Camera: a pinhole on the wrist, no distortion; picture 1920 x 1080 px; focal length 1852.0 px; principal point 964.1 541.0 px. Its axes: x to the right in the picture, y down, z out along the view. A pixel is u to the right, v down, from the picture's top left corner.
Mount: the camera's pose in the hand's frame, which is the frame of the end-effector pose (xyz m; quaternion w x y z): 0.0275 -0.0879 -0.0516 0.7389 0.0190 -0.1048 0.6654
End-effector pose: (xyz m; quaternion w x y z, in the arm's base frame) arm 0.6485 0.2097 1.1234 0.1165 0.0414 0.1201 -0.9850
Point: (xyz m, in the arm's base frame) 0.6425 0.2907 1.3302
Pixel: 963 781
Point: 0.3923 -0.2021 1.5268
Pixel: outside the picture
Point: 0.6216 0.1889 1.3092
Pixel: 1779 518
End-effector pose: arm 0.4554 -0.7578 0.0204 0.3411 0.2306 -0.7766 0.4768
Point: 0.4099 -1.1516 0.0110
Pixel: 1094 272
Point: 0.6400 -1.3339 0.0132
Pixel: 309 686
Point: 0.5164 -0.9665 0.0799
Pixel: 584 407
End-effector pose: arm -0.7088 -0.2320 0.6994 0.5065 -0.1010 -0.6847 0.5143
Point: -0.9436 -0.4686 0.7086
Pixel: 1587 703
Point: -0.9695 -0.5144 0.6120
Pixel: 1824 1031
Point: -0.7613 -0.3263 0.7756
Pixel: 1326 582
